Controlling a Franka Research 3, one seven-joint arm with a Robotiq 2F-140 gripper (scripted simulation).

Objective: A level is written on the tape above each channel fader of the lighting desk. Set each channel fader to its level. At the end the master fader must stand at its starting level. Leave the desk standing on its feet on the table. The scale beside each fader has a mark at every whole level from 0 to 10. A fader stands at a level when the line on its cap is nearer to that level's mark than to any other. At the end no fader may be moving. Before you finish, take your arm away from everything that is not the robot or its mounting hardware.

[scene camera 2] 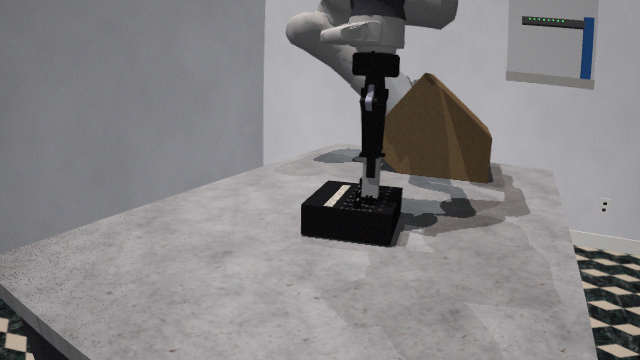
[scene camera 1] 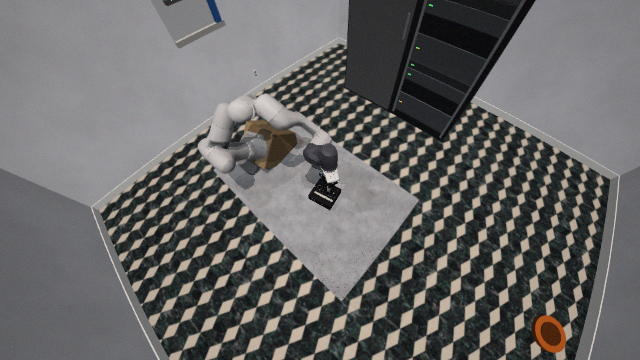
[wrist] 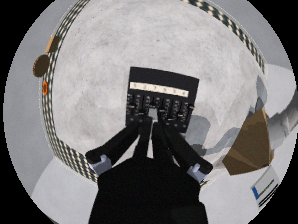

Path:
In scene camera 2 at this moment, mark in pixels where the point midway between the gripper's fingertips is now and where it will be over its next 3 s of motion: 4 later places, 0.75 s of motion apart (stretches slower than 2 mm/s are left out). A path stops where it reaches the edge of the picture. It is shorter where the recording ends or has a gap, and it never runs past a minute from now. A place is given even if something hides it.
My gripper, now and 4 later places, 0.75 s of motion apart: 370,196; 369,195; 371,177; 382,172; 392,172

